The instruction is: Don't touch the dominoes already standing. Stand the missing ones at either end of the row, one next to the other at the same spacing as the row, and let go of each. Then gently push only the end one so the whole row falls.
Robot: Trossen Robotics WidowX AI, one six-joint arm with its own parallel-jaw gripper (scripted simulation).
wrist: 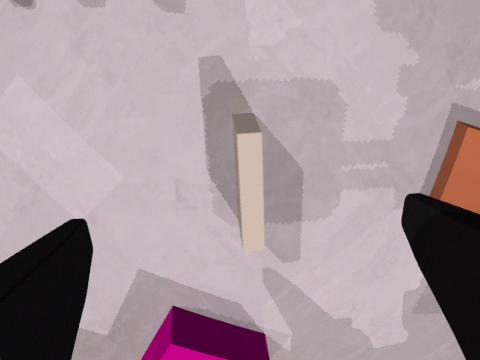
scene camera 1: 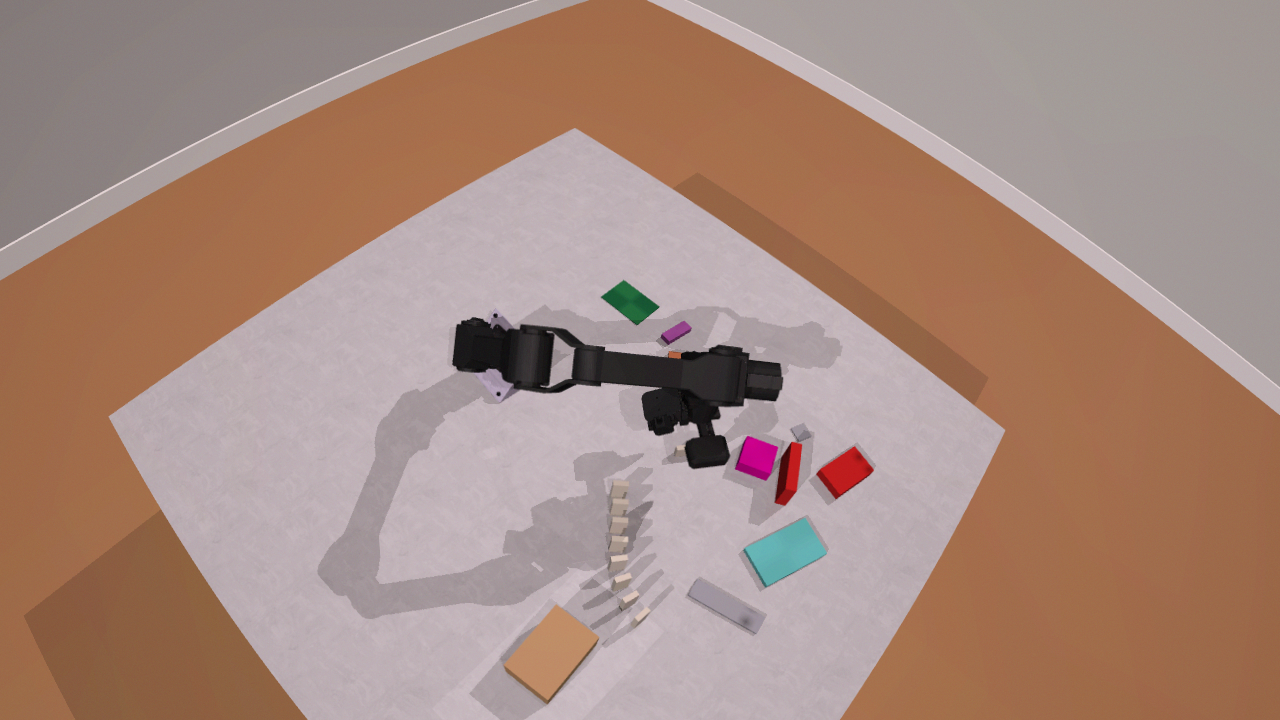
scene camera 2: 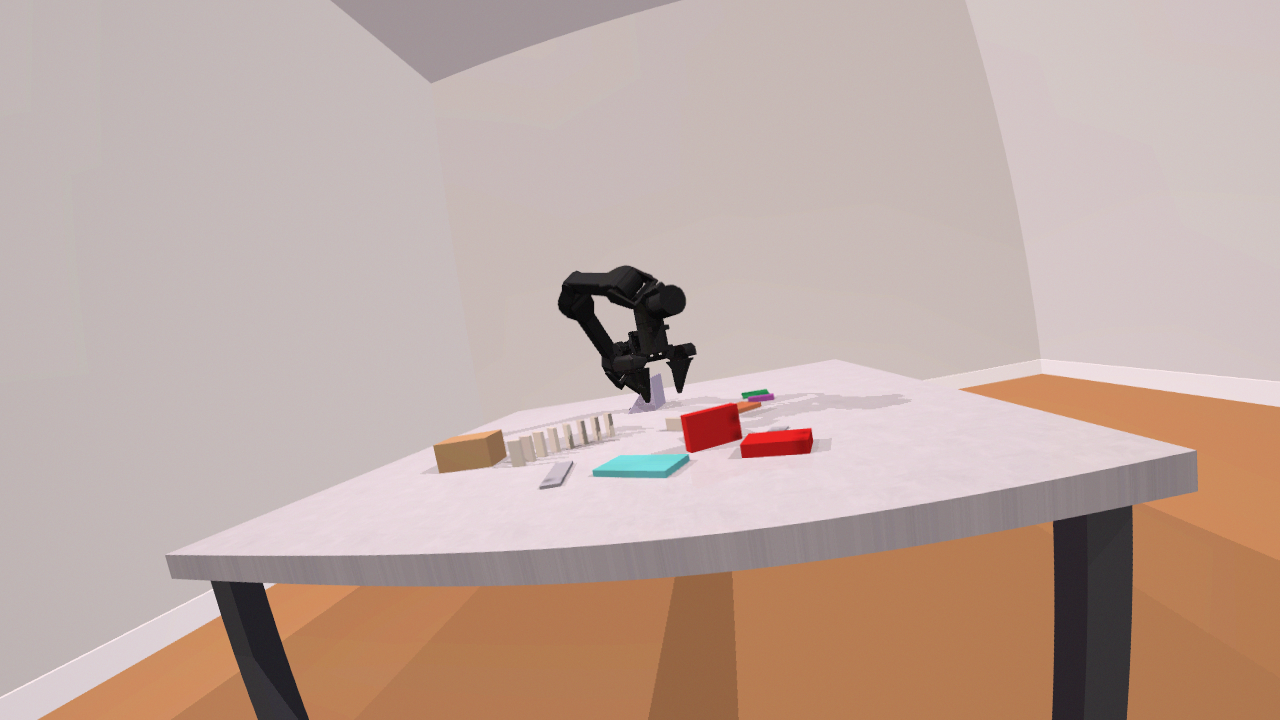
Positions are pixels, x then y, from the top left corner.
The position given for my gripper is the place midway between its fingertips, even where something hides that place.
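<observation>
My own gripper is visible to me in the wrist view (251, 223), and I see it in scene camera 1 (687, 437) and in scene camera 2 (664, 397) too. There is also a cyan slab, which scene camera 1 and scene camera 2 show me, while in the wrist view the slab is out of frame. On the slab, (scene camera 1: 810, 547) and (scene camera 2: 659, 465) are one and the same spot.
</observation>
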